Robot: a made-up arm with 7 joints. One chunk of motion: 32 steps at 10 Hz.
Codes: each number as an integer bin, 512 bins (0 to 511) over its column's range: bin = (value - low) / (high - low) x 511, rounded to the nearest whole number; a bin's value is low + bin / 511 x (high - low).
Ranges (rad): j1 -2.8..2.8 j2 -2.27..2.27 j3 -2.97..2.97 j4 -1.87..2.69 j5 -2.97..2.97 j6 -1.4..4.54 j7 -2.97..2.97
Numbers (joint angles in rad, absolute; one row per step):
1: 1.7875 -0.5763 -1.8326 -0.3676 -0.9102 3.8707 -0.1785
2: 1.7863 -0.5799 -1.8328 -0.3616 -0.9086 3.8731 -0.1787
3: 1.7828 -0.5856 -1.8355 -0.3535 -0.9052 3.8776 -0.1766
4: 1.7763 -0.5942 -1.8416 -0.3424 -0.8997 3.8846 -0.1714
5: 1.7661 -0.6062 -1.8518 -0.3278 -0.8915 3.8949 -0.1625
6: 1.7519 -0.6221 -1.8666 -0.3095 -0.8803 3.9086 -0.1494
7: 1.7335 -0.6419 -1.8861 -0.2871 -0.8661 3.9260 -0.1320
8: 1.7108 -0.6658 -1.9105 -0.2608 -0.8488 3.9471 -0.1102
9: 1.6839 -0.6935 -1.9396 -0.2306 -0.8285 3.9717 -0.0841
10: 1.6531 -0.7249 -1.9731 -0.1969 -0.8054 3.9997 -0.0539
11: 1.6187 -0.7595 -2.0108 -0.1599 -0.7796 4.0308 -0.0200
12: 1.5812 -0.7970 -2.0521 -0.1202 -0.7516 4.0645 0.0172
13: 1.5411 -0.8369 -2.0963 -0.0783 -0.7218 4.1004 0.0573
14: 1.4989 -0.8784 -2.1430 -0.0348 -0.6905 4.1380 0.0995
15: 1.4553 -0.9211 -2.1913 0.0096 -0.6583 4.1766 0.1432
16: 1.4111 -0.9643 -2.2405 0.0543 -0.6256 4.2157 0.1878
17: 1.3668 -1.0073 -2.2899 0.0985 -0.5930 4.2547 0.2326
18: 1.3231 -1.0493 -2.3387 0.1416 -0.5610 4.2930 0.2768
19: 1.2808 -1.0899 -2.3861 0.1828 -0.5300 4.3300 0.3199
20: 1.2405 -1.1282 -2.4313 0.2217 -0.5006 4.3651 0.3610
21: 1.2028 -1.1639 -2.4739 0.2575 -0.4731 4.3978 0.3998
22: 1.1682 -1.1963 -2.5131 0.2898 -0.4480 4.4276 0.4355
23: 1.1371 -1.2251 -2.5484 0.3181 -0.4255 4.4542 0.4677
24: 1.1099 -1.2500 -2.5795 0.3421 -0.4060 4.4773 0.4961
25: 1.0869 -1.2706 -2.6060 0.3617 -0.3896 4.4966 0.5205
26: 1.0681 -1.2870 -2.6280 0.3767 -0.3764 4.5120 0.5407
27: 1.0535 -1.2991 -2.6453 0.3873 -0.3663 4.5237 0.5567
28: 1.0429 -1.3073 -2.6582 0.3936 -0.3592 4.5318 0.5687
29: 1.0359 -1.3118 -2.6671 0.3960 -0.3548 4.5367 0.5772
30: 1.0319 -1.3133 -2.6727 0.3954 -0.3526 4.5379 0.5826
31: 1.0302 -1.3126 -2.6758 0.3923 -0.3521 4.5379 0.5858
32: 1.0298 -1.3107 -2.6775 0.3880 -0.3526 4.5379 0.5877
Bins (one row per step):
1: 419 191 98 168 177 453 240
2: 418 190 98 169 177 454 240
3: 418 190 98 170 178 454 240
4: 418 189 97 171 178 455 241
5: 417 187 96 173 179 456 242
6: 415 185 95 175 180 457 243
7: 414 183 93 177 181 458 244
8: 412 181 91 180 182 460 246
9: 409 177 89 184 184 462 248
10: 406 174 86 187 186 465 251
11: 403 170 83 192 188 467 254
12: 400 166 79 196 191 470 257
13: 396 161 75 201 193 473 260
14: 392 157 71 206 196 476 264
15: 388 152 67 211 199 480 268
16: 384 147 63 216 202 483 272
17: 380 142 59 221 204 486 276
18: 376 137 54 225 207 490 279
19: 372 133 50 230 210 493 283
20: 369 129 46 234 212 496 287
21: 365 124 43 238 215 499 290
22: 362 121 39 242 217 501 293
23: 359 118 36 245 219 504 296
24: 357 115 34 248 221 506 298
25: 355 112 31 250 222 507 300
26: 353 111 29 252 223 509 302
27: 352 109 28 253 224 510 303
28: 351 108 27 254 225 510 304
29: 350 108 26 254 225 511 305
30: 350 108 26 254 225 511 306
31: 350 108 25 254 225 511 306
32: 349 108 25 253 225 511 306

